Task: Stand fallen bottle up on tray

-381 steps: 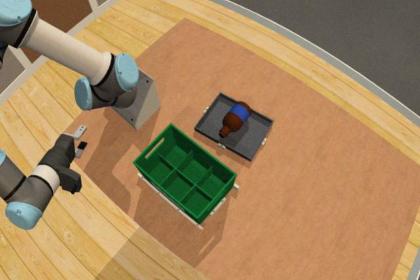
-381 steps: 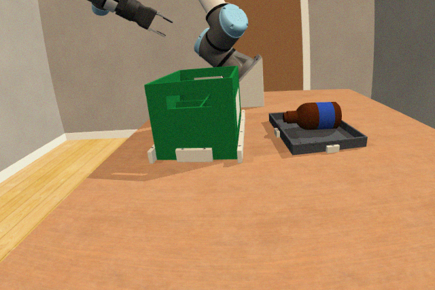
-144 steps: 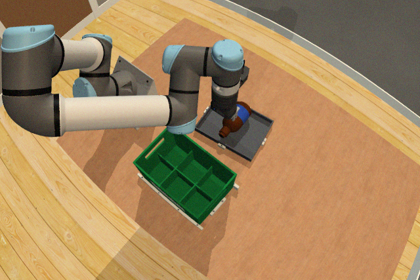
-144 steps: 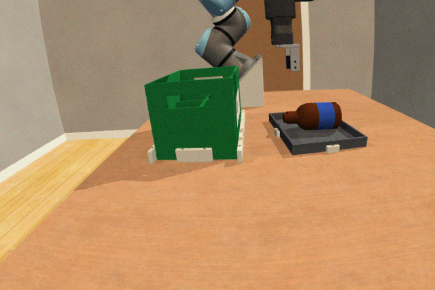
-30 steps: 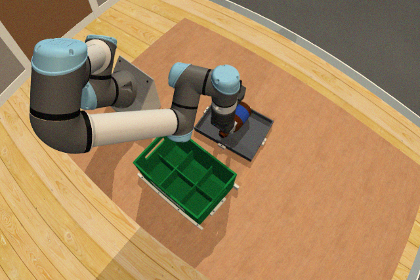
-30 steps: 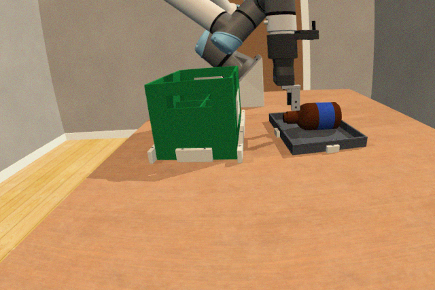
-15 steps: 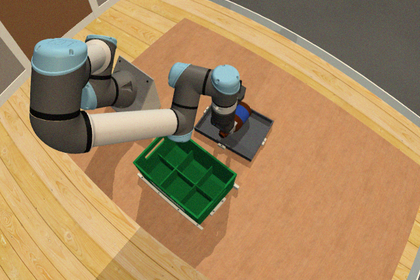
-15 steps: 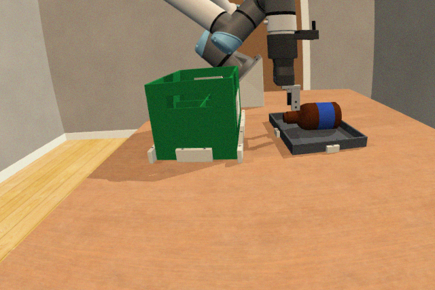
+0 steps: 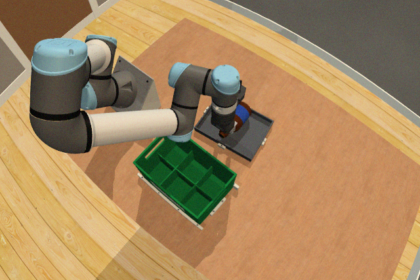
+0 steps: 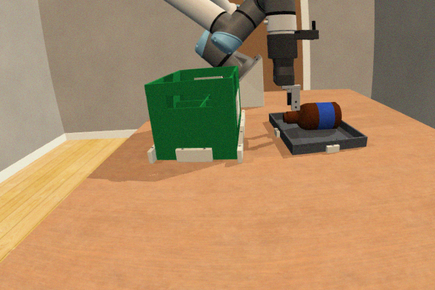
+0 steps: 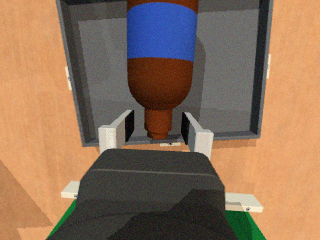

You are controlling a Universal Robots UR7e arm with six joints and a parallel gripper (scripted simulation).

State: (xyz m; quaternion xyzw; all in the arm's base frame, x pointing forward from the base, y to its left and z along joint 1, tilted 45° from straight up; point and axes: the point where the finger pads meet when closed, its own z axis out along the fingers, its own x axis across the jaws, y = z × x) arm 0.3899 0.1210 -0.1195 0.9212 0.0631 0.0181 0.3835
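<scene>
My gripper is now 50 mm to the right of the bottle, 40 mm above it and 10 mm past it. The rest, counted from my hand: green crate: 240 mm to the right, 30 mm ahead; then dark grey tray: 70 mm below, 50 mm to the left.
</scene>
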